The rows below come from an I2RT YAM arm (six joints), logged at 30 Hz.
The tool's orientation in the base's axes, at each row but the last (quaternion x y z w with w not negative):
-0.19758 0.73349 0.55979 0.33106
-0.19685 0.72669 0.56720 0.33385
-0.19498 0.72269 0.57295 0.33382
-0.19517 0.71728 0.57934 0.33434
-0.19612 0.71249 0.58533 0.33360
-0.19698 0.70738 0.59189 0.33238
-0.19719 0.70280 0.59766 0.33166
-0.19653 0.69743 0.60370 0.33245
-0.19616 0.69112 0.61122 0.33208
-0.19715 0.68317 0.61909 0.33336
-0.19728 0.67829 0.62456 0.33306
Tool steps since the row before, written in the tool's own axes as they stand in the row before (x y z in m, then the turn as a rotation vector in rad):
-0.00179 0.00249 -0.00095 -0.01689 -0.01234 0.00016
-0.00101 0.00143 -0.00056 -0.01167 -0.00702 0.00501
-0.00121 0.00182 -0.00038 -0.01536 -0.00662 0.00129
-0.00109 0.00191 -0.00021 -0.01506 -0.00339 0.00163
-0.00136 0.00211 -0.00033 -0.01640 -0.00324 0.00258
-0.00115 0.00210 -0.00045 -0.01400 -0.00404 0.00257
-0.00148 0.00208 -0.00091 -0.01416 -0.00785 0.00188
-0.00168 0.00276 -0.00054 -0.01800 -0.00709 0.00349
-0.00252 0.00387 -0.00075 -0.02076 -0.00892 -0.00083
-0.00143 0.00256 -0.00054 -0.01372 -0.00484 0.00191
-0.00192 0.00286 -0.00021 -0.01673 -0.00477 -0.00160
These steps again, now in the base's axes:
-0.00064 -0.00031 0.00313 0.02006 -0.00486 0.00339
-0.00039 -0.00023 0.00178 0.01414 0.00175 0.00273
-0.00046 0.00000 0.00217 0.01550 -0.00208 0.00607
-0.00056 0.00016 0.00213 0.01322 -0.00091 0.00808
-0.00054 0.00003 0.00247 0.01429 -0.00010 0.00904
-0.00071 -0.00010 0.00233 0.01314 -0.00001 0.00679
-0.00057 -0.00063 0.00257 0.01566 -0.00150 0.00425
-0.00081 -0.00020 0.00317 0.01821 -0.00027 0.00740
-0.00101 -0.00039 0.00455 0.02044 -0.00518 0.00816
-0.00086 -0.00033 0.00284 0.01331 -0.00085 0.00612
-0.00065 -0.00008 0.00339 0.01465 -0.00473 0.00826

